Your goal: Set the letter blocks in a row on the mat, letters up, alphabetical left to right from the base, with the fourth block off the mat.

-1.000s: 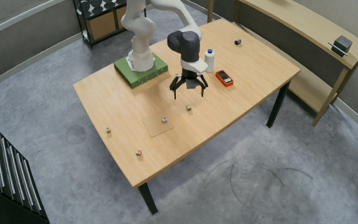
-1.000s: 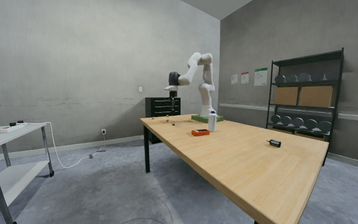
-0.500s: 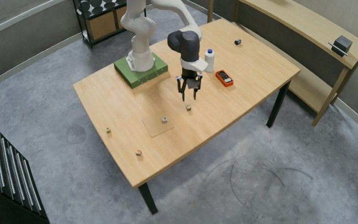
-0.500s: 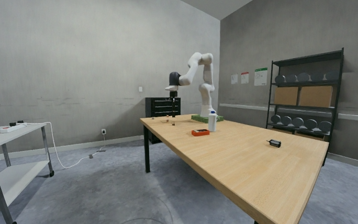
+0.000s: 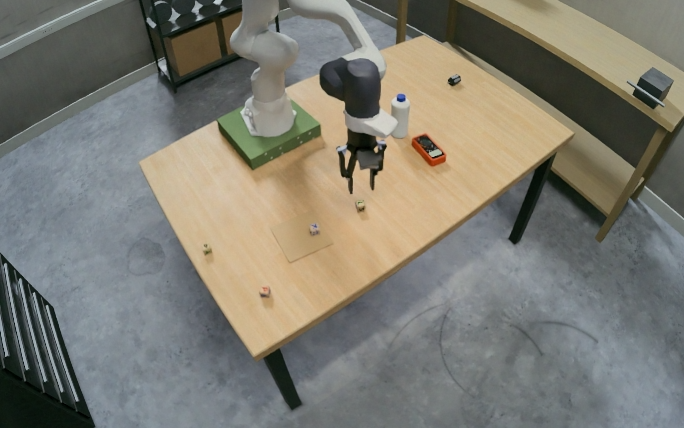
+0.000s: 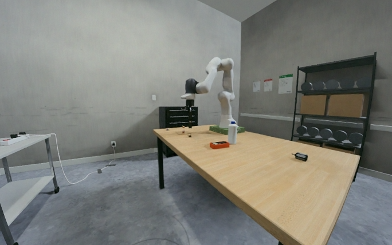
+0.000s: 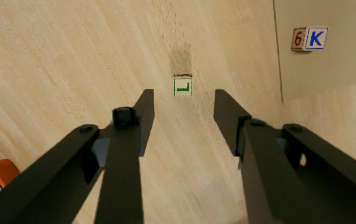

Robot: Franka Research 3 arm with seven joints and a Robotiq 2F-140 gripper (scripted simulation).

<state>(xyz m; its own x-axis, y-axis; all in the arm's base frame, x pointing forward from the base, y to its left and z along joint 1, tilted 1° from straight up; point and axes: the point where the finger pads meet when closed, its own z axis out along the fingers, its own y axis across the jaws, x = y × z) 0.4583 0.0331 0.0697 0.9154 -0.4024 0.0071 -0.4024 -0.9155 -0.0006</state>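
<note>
My gripper is now 110 mm above the block. The rest, counted from my hand: white bottle (200 mm behind, 320 mm to the left, 40 mm below); tan mat (20 mm behind, 200 mm to the right, 120 mm below); orange meter (60 mm behind, 340 mm to the left, 100 mm below).
</note>
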